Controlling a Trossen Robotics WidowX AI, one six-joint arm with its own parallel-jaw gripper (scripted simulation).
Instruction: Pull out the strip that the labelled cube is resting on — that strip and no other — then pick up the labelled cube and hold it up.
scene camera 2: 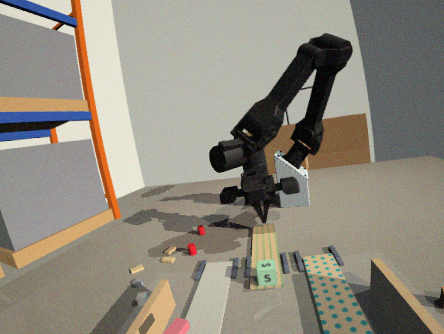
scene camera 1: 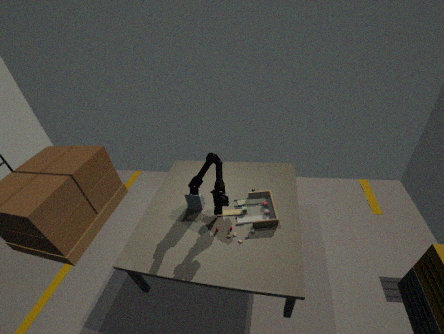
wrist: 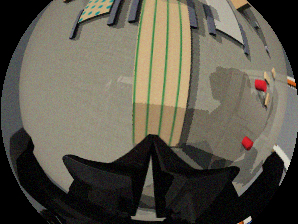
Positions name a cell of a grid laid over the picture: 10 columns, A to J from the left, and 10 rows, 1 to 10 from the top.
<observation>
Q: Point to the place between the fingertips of the gripper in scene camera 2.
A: F7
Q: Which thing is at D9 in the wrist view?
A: The gripper.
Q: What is the gripper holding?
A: Nothing.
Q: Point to a strip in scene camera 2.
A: F8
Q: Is the gripper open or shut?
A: Shut.
</observation>
